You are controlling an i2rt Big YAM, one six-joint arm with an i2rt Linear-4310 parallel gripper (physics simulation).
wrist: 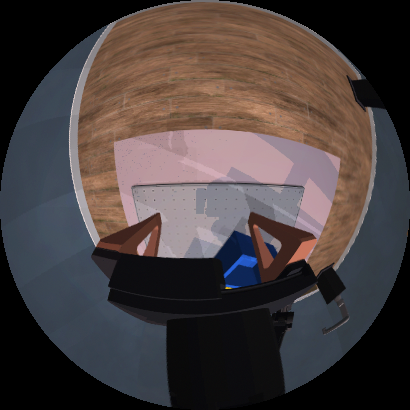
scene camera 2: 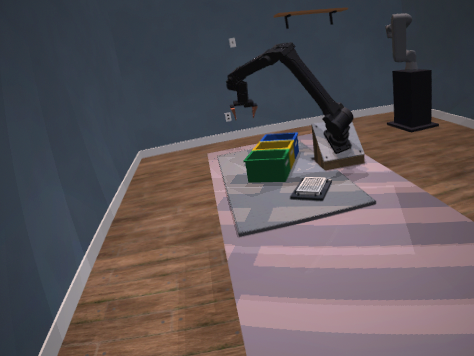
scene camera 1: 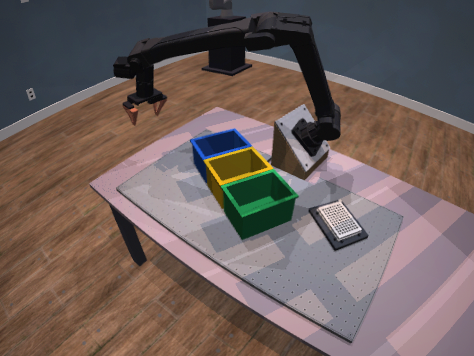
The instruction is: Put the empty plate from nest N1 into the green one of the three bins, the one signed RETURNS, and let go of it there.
I see my gripper (scene camera 1: 145,120) and a white plate (scene camera 1: 339,221).
My gripper also shows in the wrist view (wrist: 205,217). The wrist view misses the white plate, which is hidden by my gripper.
